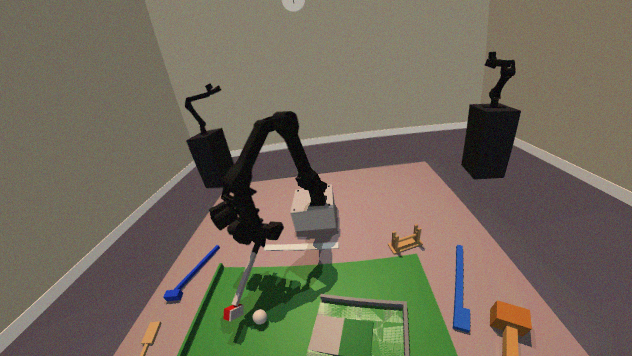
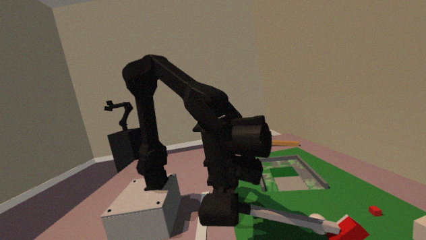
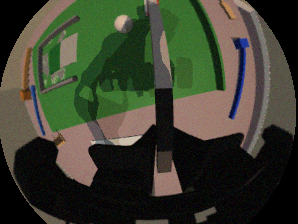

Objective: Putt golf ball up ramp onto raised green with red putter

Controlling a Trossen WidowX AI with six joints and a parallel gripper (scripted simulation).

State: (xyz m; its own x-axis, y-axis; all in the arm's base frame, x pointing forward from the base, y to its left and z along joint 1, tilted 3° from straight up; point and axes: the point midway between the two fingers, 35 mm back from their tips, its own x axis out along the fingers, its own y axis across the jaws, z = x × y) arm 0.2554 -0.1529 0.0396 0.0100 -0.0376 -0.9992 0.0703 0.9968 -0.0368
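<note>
The white strip lies 10 cm behind my gripper tip, 9 cm to the left of it and 10 cm below it. The rest, counted from my gripper tip: white golf ball (21 cm ahead, 5 cm to the left, 8 cm below); then green mat (22 cm ahead, 20 cm to the left, 10 cm below); then blue putter (9 cm ahead, 30 cm to the right, 9 cm below).
</note>
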